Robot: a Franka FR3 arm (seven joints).
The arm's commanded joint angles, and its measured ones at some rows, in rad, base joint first. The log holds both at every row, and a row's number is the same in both.
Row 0, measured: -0.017, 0.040, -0.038, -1.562, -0.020, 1.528, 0.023
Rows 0 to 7, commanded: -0.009, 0.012, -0.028, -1.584, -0.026, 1.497, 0.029; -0.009, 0.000, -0.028, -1.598, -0.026, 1.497, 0.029; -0.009, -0.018, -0.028, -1.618, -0.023, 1.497, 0.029; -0.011, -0.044, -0.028, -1.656, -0.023, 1.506, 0.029; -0.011, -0.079, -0.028, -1.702, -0.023, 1.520, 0.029; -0.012, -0.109, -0.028, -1.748, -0.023, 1.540, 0.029; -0.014, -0.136, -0.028, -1.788, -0.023, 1.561, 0.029; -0.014, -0.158, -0.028, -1.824, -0.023, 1.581, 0.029
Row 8, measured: -0.010, -0.036, -0.032, -1.655, -0.020, 1.508, 0.023
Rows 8 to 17, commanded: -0.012, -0.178, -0.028, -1.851, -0.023, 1.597, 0.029; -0.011, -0.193, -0.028, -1.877, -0.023, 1.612, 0.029; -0.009, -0.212, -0.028, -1.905, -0.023, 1.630, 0.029; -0.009, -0.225, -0.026, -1.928, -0.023, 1.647, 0.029; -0.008, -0.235, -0.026, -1.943, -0.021, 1.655, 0.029; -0.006, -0.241, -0.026, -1.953, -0.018, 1.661, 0.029; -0.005, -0.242, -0.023, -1.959, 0.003, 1.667, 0.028; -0.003, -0.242, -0.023, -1.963, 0.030, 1.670, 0.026; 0.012, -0.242, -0.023, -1.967, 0.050, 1.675, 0.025; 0.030, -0.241, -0.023, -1.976, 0.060, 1.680, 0.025
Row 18, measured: -0.004, -0.207, -0.027, -1.917, 0.014, 1.639, 0.023
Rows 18 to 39, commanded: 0.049, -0.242, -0.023, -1.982, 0.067, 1.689, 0.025; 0.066, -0.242, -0.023, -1.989, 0.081, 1.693, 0.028; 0.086, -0.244, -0.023, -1.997, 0.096, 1.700, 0.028; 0.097, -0.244, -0.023, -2.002, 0.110, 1.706, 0.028; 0.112, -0.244, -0.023, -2.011, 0.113, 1.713, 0.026; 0.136, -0.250, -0.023, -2.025, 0.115, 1.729, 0.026; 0.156, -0.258, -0.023, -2.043, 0.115, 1.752, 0.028; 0.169, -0.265, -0.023, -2.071, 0.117, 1.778, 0.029; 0.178, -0.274, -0.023, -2.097, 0.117, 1.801, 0.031; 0.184, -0.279, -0.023, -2.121, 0.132, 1.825, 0.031; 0.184, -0.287, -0.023, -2.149, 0.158, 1.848, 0.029; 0.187, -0.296, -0.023, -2.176, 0.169, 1.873, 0.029; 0.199, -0.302, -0.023, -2.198, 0.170, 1.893, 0.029; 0.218, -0.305, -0.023, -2.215, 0.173, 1.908, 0.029; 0.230, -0.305, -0.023, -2.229, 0.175, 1.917, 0.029; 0.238, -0.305, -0.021, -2.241, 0.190, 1.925, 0.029; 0.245, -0.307, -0.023, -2.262, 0.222, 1.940, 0.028; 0.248, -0.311, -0.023, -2.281, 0.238, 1.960, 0.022; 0.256, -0.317, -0.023, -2.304, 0.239, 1.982, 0.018; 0.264, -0.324, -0.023, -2.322, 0.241, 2.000, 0.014; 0.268, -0.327, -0.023, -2.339, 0.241, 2.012, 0.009; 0.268, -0.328, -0.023, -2.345, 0.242, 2.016, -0.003
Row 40, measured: 0.254, -0.278, -0.018, -2.268, 0.217, 1.963, 0.025
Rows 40 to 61, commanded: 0.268, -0.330, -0.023, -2.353, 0.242, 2.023, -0.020; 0.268, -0.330, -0.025, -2.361, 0.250, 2.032, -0.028; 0.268, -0.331, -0.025, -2.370, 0.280, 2.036, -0.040; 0.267, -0.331, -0.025, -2.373, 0.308, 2.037, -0.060; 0.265, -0.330, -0.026, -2.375, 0.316, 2.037, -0.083; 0.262, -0.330, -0.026, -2.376, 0.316, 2.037, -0.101; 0.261, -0.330, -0.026, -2.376, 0.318, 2.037, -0.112; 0.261, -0.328, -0.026, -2.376, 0.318, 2.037, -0.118; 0.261, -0.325, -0.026, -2.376, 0.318, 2.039, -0.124; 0.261, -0.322, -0.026, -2.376, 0.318, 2.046, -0.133; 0.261, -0.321, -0.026, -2.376, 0.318, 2.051, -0.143; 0.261, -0.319, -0.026, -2.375, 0.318, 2.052, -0.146; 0.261, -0.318, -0.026, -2.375, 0.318, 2.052, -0.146; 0.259, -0.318, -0.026, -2.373, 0.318, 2.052, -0.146; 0.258, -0.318, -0.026, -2.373, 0.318, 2.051, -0.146; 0.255, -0.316, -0.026, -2.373, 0.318, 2.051, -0.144; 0.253, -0.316, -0.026, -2.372, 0.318, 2.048, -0.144; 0.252, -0.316, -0.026, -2.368, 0.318, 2.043, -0.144; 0.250, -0.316, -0.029, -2.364, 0.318, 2.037, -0.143; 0.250, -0.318, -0.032, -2.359, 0.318, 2.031, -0.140; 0.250, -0.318, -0.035, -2.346, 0.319, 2.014, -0.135; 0.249, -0.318, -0.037, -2.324, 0.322, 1.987, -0.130
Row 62, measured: 0.257, -0.299, -0.029, -2.342, 0.294, 2.023, -0.118
